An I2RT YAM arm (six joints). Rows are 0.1 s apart.
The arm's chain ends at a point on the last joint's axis. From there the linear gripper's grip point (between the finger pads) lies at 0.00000 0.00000 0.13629 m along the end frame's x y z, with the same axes.
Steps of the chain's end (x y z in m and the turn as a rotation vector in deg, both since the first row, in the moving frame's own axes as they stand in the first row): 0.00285, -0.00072, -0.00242, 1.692, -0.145, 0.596; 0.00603, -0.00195, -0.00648, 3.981, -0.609, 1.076; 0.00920, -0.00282, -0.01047, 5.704, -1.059, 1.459; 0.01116, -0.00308, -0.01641, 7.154, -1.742, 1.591; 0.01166, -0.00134, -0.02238, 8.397, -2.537, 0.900; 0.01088, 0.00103, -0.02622, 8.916, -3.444, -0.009; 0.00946, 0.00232, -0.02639, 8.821, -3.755, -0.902; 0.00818, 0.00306, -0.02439, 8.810, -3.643, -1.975; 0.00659, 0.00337, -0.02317, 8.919, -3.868, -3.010; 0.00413, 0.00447, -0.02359, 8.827, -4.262, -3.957
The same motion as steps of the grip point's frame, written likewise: 0.00253, -0.00475, -0.00248, 1.692, -0.145, 0.596; 0.00467, -0.01142, -0.00682, 3.981, -0.609, 1.076; 0.00686, -0.01640, -0.01117, 5.704, -1.059, 1.459; 0.00726, -0.02011, -0.01753, 7.154, -1.742, 1.591; 0.00581, -0.02128, -0.02397, 8.397, -2.537, 0.900; 0.00272, -0.02008, -0.02811, 8.916, -3.444, -0.009; 0.00041, -0.01849, -0.02829, 8.821, -3.755, -0.902; -0.00080, -0.01765, -0.02627, 8.810, -3.643, -1.975; -0.00312, -0.01749, -0.02513, 8.919, -3.868, -3.010; -0.00667, -0.01606, -0.02558, 8.827, -4.262, -3.957
